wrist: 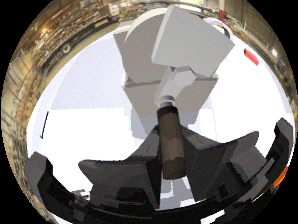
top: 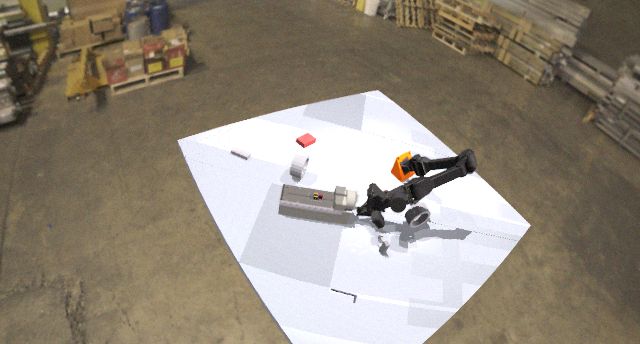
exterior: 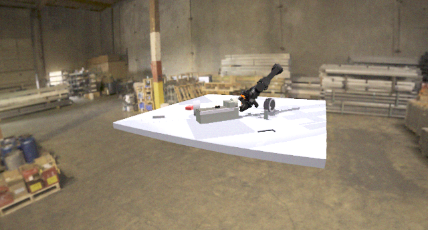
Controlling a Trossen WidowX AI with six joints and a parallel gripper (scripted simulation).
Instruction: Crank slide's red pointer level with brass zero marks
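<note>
The dark crank handle lies 1 cm behind my gripper tip, 1 cm to the left of it and 3 cm above it. Also, from my gripper tip: hex key (27 cm ahead, 22 cm to the left, 3 cm below); then red pointer (9 cm ahead, 12 cm to the right, 5 cm above); then small clip (3 cm ahead, 17 cm to the left).
</note>
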